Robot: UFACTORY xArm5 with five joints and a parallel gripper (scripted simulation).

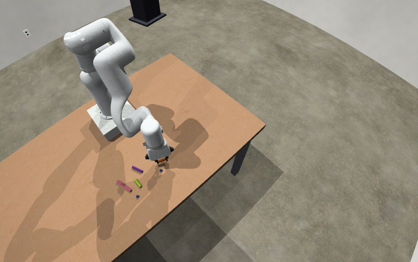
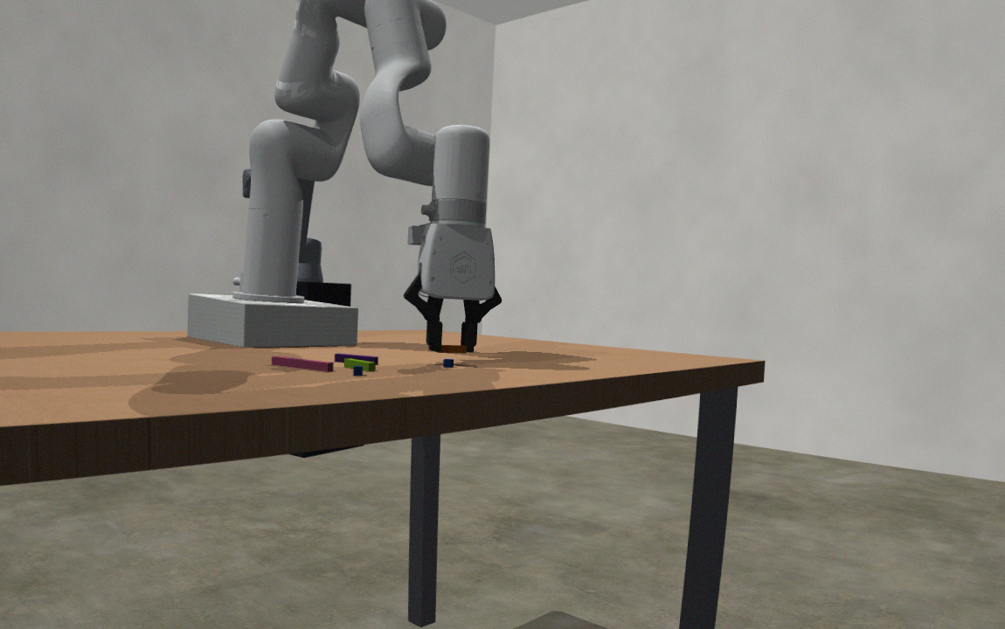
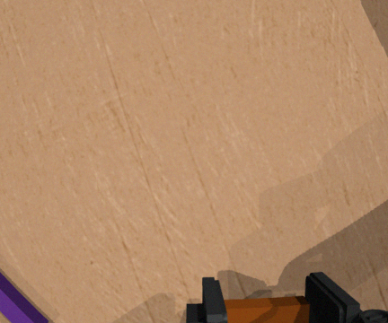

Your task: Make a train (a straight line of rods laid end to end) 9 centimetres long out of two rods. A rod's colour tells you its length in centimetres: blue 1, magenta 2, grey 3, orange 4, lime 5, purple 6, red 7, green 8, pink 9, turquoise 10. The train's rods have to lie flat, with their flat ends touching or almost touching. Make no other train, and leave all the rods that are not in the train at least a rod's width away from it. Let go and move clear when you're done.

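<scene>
Now: the orange rod 2 cm below my hand. Also, from my hand: pink rod 7 cm behind, 21 cm to the right, 3 cm below; then purple rod 7 cm behind, 11 cm to the right, 3 cm below; then lime rod 2 cm behind, 16 cm to the right, 3 cm below.
</scene>
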